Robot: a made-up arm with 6 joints. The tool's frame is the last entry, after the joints.
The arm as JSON. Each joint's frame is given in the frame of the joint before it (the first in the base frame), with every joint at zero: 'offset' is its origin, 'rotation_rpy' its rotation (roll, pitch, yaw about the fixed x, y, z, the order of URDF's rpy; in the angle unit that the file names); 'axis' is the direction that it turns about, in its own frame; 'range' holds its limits. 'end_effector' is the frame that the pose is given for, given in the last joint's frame.
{
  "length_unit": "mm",
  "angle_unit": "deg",
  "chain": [
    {
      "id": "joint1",
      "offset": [
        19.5,
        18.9,
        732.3
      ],
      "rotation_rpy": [
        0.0,
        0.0,
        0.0
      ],
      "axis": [
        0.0,
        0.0,
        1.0
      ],
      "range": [
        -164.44,
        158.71
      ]
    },
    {
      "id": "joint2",
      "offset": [
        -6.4,
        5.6,
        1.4
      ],
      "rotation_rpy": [
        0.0,
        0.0,
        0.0
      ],
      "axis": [
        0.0,
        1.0,
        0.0
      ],
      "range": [
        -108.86,
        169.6
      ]
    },
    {
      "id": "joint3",
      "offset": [
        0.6,
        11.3,
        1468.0
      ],
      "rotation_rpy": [
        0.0,
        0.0,
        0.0
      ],
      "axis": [
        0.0,
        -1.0,
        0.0
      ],
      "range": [
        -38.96,
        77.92
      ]
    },
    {
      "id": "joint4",
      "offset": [
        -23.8,
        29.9,
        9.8
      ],
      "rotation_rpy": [
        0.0,
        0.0,
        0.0
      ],
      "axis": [
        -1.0,
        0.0,
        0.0
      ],
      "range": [
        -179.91,
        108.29
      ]
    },
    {
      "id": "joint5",
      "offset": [
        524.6,
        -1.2,
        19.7
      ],
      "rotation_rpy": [
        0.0,
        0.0,
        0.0
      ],
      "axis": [
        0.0,
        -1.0,
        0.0
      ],
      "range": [
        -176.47,
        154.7
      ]
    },
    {
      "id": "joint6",
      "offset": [
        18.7,
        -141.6,
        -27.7
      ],
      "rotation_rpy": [
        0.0,
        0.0,
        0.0
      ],
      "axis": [
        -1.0,
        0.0,
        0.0
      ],
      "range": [
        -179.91,
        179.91
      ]
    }
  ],
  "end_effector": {
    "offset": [
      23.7,
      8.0,
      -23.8
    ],
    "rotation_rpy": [
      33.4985,
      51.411,
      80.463
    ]
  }
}
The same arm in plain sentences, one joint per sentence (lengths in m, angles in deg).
The arm has six revolute joints in a row. What follows holds with every joint at zero, and every direction is one of the base frame's. The first joint is mounted 0.0195 m along +x and 0.0189 m along +y and 0.7323 m along +z from the base frame's origin and rotates about +z, from -164.44 to 158.71 deg. The second joint is mounted 0.0064 m along -x and 0.0056 m along +y and 0.0014 m along +z from the first joint and rotates about +y, from -108.86 to 169.6 deg. The third joint is mounted 0.0006 m along +x and 0.0113 m along +y and 1.468 m along +z from the second joint and rotates about -y, from -38.96 to 77.92 deg. The fourth joint is mounted 0.0238 m along -x and 0.0299 m along +y and 0.0098 m along +z from the third joint and rotates about -x, from -179.91 to 108.29 deg. The fifth joint is mounted 0.5246 m along +x and 0.0012 m along -y and 0.0197 m along +z from the fourth joint and rotates about -y, from -176.47 to 154.7 deg. The sixth joint is mounted 0.0187 m along +x and 0.1416 m along -y and 0.0277 m along -z from the fifth joint and rotates about -x, from -179.91 to 179.91 deg. The tool frame, which is the frame that the pose is given for, is mounted 0.0237 m along +x and 0.008 m along +y and 0.0238 m along -z from the sixth joint; its axes are the base frame's turned by roll 33.5, pitch 51.41 and yaw 80.46 deg (as in URDF: about the fixed x, then y, then z).
